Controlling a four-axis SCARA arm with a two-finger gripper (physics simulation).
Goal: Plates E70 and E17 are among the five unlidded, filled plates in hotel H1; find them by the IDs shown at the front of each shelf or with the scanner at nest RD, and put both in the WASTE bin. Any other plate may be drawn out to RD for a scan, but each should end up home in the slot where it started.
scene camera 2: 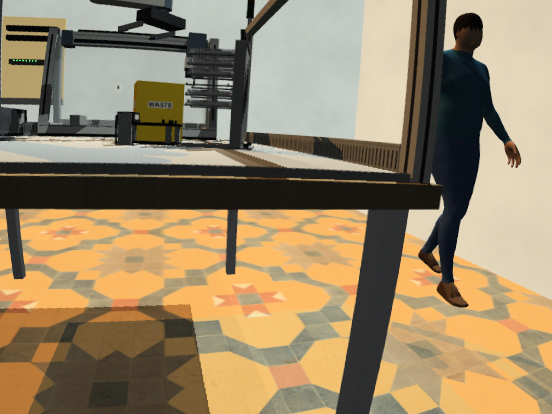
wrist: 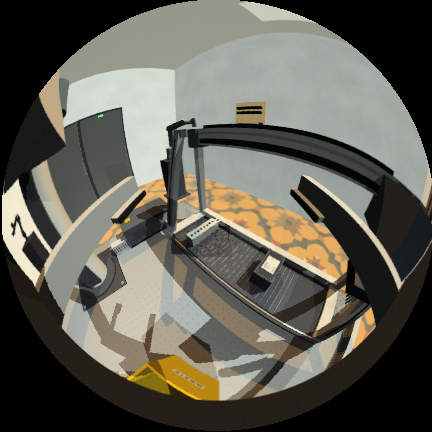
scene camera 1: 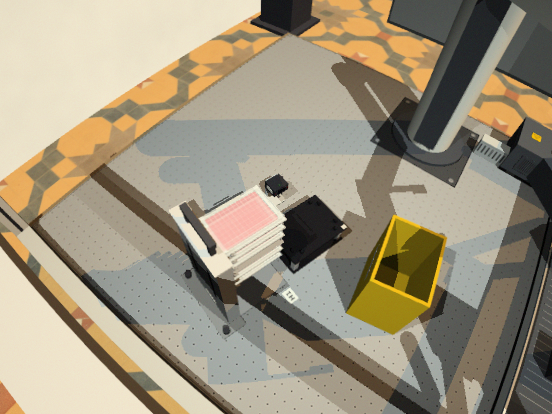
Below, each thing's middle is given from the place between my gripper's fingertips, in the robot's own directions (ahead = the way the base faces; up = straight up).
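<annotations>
The dark slotted deck (wrist: 228,251) is slightly behind my hand, a good way to the left of it and well below it; going by their middles, it is the nearest to my hand of the things named here. Hotel H1 (scene camera 1: 224,285) is far ahead of my hand, far to the right of it and far below it. As for the black nest RD (scene camera 1: 308,226), I see it some way ahead of my hand, far to the right of it and a long way below it. Of these, going by their middles, hotel H1 is the farthest from my hand.
</annotations>
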